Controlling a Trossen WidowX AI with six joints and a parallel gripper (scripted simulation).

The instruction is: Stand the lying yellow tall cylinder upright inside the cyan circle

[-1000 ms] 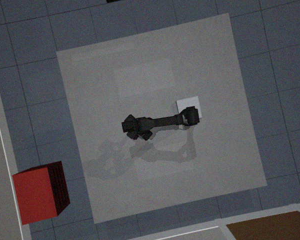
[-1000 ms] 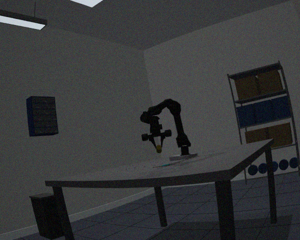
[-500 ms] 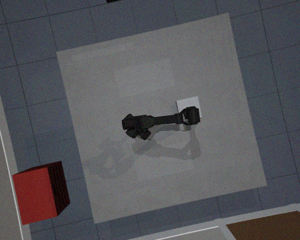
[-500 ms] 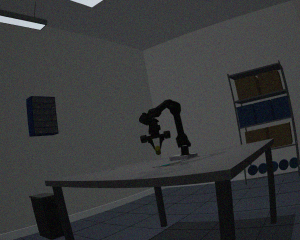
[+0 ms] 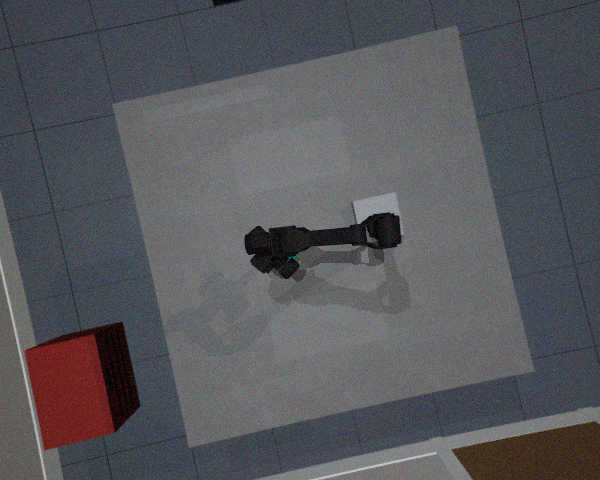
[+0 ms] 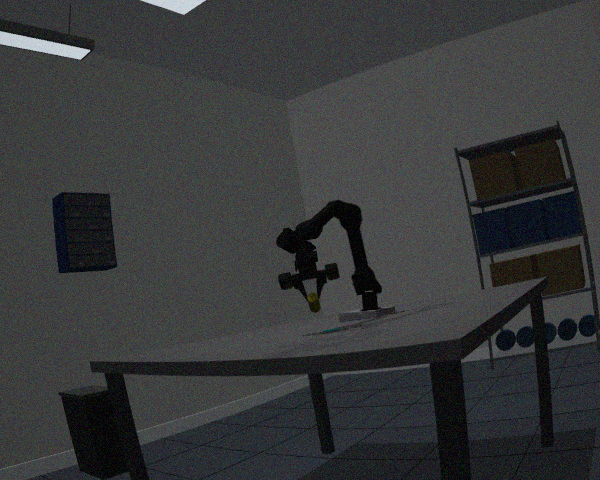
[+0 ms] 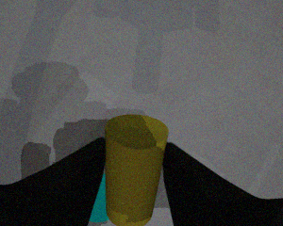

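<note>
Now: the cyan circle 7 cm behind my gripper tip, 1 cm to the left of it and 11 cm below it. Round my gripper tip: yellow tall cylinder 2 cm behind, 1 cm to the right, 1 cm below.
</note>
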